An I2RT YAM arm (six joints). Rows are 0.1 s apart.
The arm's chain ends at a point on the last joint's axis. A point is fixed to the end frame.
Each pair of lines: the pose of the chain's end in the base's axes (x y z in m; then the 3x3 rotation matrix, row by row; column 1 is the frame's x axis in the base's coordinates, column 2 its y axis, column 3 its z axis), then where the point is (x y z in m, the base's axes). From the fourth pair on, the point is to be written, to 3 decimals.
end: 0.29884 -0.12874 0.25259; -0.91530 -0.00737 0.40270; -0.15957 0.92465 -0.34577; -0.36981 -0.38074 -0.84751
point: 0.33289 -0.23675 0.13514
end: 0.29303 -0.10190 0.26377; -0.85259 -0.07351 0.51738; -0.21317 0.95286 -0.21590; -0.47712 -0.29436 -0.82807
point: 0.34987 -0.19349 0.14130
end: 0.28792 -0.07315 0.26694; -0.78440 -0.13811 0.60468; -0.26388 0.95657 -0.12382; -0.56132 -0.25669 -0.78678
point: 0.36350 -0.15258 0.14611
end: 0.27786 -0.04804 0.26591; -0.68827 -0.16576 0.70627; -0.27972 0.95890 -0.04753; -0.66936 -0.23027 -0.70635
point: 0.373 -0.117 0.153
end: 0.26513 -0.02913 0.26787; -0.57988 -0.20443 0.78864; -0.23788 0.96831 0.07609; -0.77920 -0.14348 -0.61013
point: 0.378 -0.078 0.161
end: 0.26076 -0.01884 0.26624; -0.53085 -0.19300 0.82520; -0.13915 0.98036 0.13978; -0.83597 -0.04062 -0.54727
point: 0.380 -0.056 0.161
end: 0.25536 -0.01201 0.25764; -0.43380 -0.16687 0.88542; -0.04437 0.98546 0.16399; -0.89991 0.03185 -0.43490
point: 0.385 -0.043 0.164
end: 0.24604 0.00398 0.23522; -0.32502 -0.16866 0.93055; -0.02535 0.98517 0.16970; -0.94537 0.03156 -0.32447
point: 0.386 -0.026 0.157
